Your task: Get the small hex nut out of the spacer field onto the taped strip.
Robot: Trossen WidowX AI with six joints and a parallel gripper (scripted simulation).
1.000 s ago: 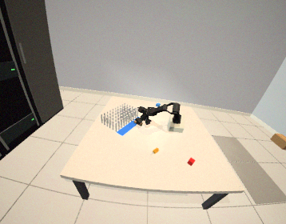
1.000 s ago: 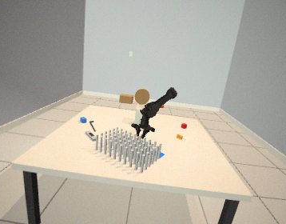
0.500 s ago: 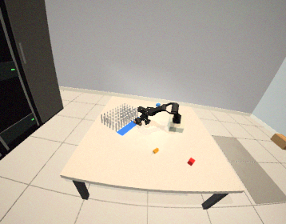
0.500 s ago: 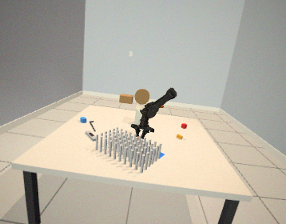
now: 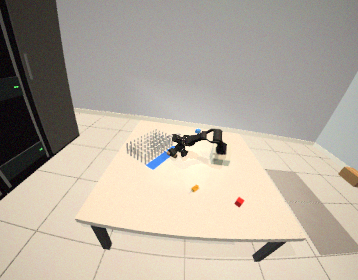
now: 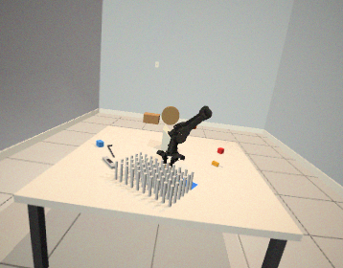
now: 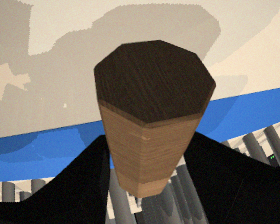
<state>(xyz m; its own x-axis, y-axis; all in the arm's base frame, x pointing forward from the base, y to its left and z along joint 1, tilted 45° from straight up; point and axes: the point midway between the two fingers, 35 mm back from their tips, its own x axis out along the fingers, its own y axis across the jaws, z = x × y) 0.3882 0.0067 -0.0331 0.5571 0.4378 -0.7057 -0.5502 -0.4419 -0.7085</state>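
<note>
My gripper tip is now 60 mm short of the blue taped strip, 20 mm above it and 10 mm to the right of it. Round my gripper tip: orange-handled tool (360 mm to the left, 150 mm behind); then blue cube (510 mm to the right, 320 mm behind); then flat grey tool (370 mm to the right, 30 mm behind, 10 mm below).
</note>
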